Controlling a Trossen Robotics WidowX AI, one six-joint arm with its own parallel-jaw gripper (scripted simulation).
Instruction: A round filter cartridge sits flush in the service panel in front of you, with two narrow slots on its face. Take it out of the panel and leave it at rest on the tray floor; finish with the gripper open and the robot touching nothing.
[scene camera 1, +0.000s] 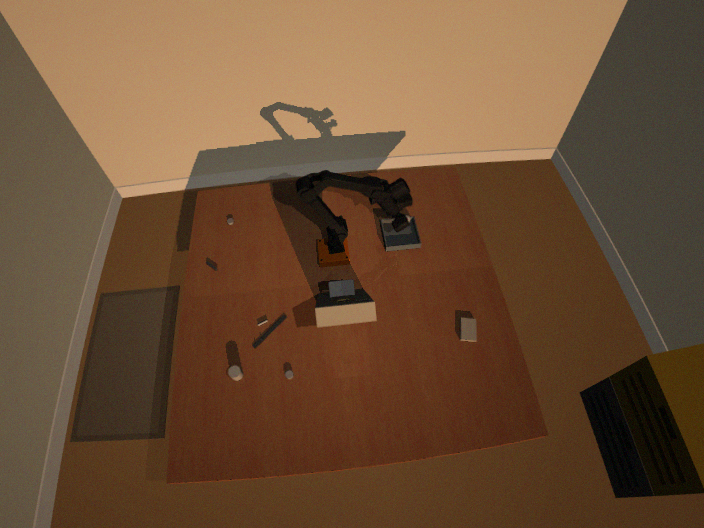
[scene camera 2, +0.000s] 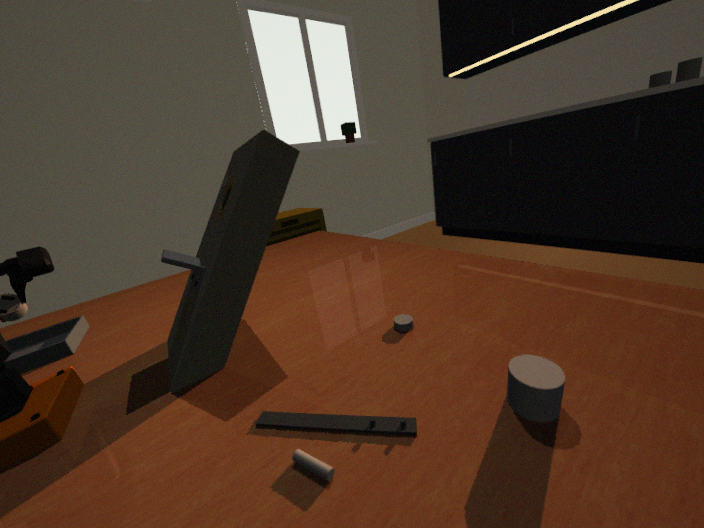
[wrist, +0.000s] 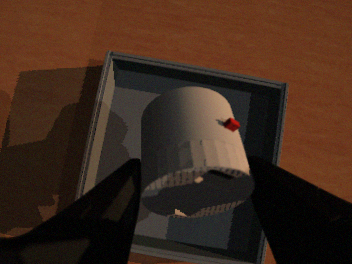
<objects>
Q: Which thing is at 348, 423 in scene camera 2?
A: A dark flat bar.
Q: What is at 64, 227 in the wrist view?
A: The gripper.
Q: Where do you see a grey tray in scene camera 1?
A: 409, 238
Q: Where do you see a grey tray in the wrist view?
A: At 128, 83
</objects>
